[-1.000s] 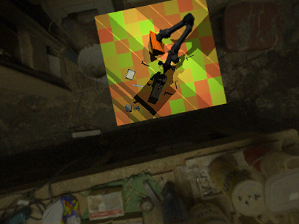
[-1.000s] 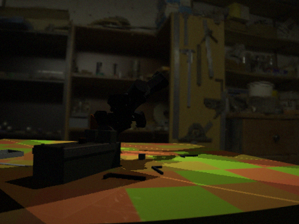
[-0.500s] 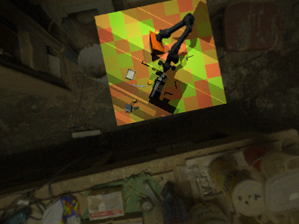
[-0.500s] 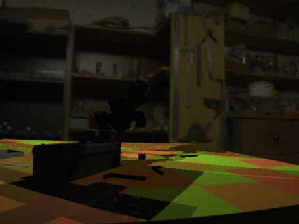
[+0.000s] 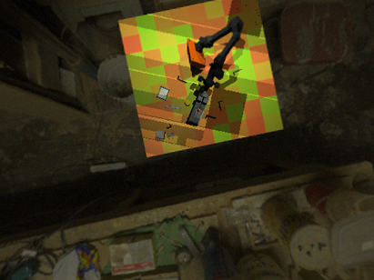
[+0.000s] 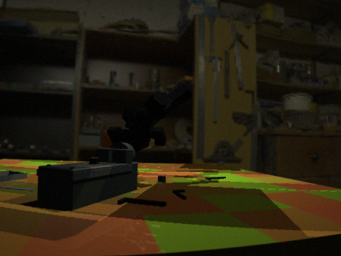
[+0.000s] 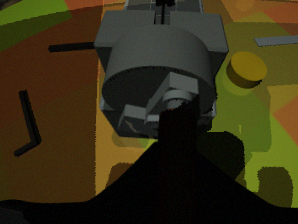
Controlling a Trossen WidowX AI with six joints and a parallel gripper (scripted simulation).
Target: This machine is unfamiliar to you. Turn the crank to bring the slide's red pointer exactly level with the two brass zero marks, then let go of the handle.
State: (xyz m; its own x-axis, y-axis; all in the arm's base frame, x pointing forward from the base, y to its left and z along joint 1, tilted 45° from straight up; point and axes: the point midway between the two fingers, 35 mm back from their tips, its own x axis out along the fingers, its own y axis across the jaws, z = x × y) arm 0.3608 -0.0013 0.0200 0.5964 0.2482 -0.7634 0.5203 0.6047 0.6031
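Now: the brown crank handle 1 cm behind my gripper tip, 1 cm to the left of it and 3 cm above it. Round my gripper tip: yellow disc 5 cm ahead, 16 cm to the right, 8 cm below; then red pointer 15 cm ahead, 8 cm to the right, 1 cm below; then small cube 8 cm behind, 12 cm to the left, 8 cm below.
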